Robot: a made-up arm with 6 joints.
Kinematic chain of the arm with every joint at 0, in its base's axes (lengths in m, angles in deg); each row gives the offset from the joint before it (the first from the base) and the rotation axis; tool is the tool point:
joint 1: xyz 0 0 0.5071 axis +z
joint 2: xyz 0 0 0 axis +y
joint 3: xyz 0 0 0.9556 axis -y
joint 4: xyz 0 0 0 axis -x
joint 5: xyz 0.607 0 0 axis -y
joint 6: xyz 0 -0.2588 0 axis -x
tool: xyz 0 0 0
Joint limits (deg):
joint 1: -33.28..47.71
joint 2: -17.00..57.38
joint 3: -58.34..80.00
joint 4: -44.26..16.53
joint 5: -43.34..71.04
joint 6: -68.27..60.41
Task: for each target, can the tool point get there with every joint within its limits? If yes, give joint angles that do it. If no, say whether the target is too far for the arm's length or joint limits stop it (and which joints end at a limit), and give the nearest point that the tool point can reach.
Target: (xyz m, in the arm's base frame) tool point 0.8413 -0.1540 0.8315
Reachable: yes | joints 4.64 29.36 -13.09 -31.14 -9.00 -43.97
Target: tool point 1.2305 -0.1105 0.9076
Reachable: yes | joints 6.66 44.42 22.24 -12.75 34.70 -54.45
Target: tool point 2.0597 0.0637 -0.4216
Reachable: no: too far | nearest point 1.2295 0.0380 0.5405 | short by 1.271 m
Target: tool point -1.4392 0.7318 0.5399
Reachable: no: joint limits stop it (at a limit: joint 1, joint 2, joint 3, joint 4) | nearest point -0.0540 -0.1863 0.8844 | short by 1.697 m
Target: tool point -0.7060 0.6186 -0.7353
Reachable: no: joint limits stop it (at a limit: joint 1, joint 2, joint 4) | nearest point 0.4981 0.2721 0.4486 | short by 1.724 m
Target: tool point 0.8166 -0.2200 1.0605
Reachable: yes | joints 2.03 18.81 -9.56 -15.99 -16.94 -55.12
